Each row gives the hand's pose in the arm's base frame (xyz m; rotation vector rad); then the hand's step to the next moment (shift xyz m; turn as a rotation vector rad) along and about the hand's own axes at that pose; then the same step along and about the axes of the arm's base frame.
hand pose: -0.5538 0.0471 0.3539 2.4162 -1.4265 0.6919
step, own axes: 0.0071 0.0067 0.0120 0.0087 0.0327 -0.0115
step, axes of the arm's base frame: 0.0003 -0.0139 -0.0068 -0.0281 -0.0175 0.0135
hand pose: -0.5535 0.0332 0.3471 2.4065 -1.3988 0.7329
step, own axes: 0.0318 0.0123 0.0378 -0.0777 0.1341 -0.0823
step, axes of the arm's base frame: 0.0134 -0.0469 -0.0147 -0.1717 0.0276 0.0232
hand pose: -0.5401 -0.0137 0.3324 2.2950 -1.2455 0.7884
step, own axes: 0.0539 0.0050 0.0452 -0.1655 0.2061 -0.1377
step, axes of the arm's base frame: 0.0322 -0.0627 0.0013 -0.2874 0.0776 0.0142
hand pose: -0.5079 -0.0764 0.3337 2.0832 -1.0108 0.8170
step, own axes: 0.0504 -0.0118 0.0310 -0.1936 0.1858 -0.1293
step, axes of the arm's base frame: 0.0426 -0.0392 0.0170 -0.2827 0.0921 -0.0181
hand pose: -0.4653 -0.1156 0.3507 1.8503 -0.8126 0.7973
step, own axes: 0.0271 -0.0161 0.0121 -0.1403 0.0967 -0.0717
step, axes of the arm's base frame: 0.0305 -0.0108 0.0095 -0.1705 0.0598 -0.0394
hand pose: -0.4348 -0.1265 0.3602 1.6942 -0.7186 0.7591
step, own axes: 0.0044 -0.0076 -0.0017 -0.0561 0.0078 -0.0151
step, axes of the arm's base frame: 0.0084 0.0030 -0.0006 -0.0423 0.0176 -0.0365
